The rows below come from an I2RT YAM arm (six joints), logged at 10 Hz.
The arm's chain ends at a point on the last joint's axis. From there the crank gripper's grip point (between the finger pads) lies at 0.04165 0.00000 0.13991 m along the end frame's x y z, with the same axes.
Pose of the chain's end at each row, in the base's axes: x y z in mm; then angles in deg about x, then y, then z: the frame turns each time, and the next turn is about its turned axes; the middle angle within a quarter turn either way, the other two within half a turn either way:
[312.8, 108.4, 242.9, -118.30, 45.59, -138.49]
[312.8, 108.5, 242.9, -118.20, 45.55, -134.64]
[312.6, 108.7, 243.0, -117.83, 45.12, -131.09]
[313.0, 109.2, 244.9, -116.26, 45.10, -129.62]
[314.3, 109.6, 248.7, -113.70, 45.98, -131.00]
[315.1, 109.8, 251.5, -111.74, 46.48, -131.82]
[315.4, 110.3, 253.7, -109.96, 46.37, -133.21]
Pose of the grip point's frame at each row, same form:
[390.9, 227.3, 210.2, -118.30, 45.59, -138.49]
[392.2, 227.3, 212.8, -118.20, 45.55, -134.64]
[392.4, 227.8, 215.6, -117.83, 45.12, -131.09]
[393.4, 228.8, 221.7, -116.26, 45.10, -129.62]
[395.9, 229.3, 230.5, -113.70, 45.98, -131.00]
[397.4, 229.5, 237.2, -111.74, 46.48, -131.82]
[397.0, 230.8, 242.2, -109.96, 46.37, -133.21]

